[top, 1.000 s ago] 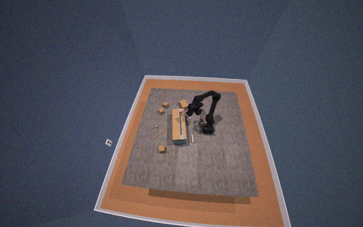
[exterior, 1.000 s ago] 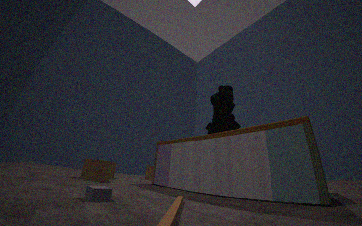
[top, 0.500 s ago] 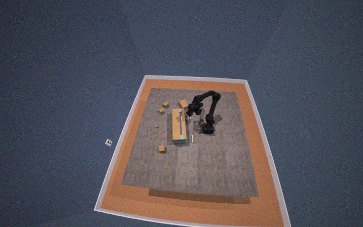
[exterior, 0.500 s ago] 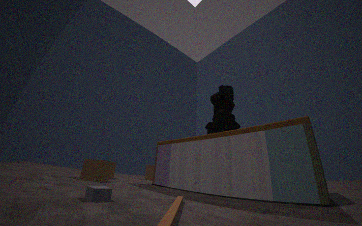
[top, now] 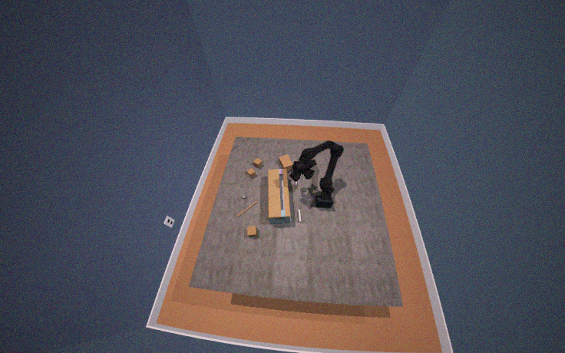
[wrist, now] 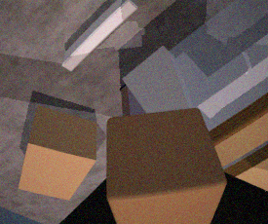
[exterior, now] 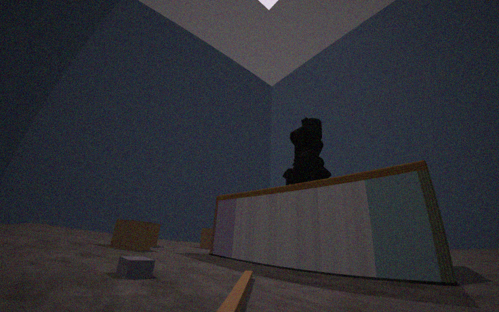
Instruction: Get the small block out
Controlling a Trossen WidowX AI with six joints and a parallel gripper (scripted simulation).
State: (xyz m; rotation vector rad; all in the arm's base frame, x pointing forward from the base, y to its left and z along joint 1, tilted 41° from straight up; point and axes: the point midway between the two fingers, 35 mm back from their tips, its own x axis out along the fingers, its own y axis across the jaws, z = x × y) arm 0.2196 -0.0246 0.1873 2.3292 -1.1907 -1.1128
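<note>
My gripper tip is 10 mm to the right of the orange block, 10 mm below it and 10 mm past it. Also, from my gripper tip: grey cube: 390 mm ahead, 160 mm below, 120 mm to the left; then stick: 350 mm ahead, 220 mm to the left, 170 mm below; then long box: 130 mm to the left, 110 mm below, 80 mm ahead.
</note>
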